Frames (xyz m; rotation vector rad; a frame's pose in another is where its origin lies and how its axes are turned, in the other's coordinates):
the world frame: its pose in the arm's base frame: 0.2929 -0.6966 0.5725 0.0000 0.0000 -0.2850
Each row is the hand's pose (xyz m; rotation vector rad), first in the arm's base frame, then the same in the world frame.
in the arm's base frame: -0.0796 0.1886 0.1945 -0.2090 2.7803 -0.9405
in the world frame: -0.6064 0.7448 -0.3780 -0.5867 2.6545 -0.8670
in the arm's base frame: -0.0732 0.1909 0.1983 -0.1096 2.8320 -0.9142
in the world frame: -0.6009 0.7488 -0.3742 -0.4982 2.7195 -0.8490
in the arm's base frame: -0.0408 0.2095 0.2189 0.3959 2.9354 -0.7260
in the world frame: -0.5750 0.7757 -0.3536 -0.0245 2.9031 -0.6849
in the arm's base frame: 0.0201 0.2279 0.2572 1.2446 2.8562 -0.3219
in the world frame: -0.5217 0.8105 -0.3153 0.8188 2.9766 -0.3137
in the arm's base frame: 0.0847 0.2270 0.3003 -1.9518 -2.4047 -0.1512
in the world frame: -0.4595 0.8278 -0.2722 -1.5839 -2.6464 -0.1401
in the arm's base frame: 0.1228 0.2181 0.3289 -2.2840 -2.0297 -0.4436
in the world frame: -0.4204 0.8300 -0.2436 -1.9483 -2.3048 -0.4220
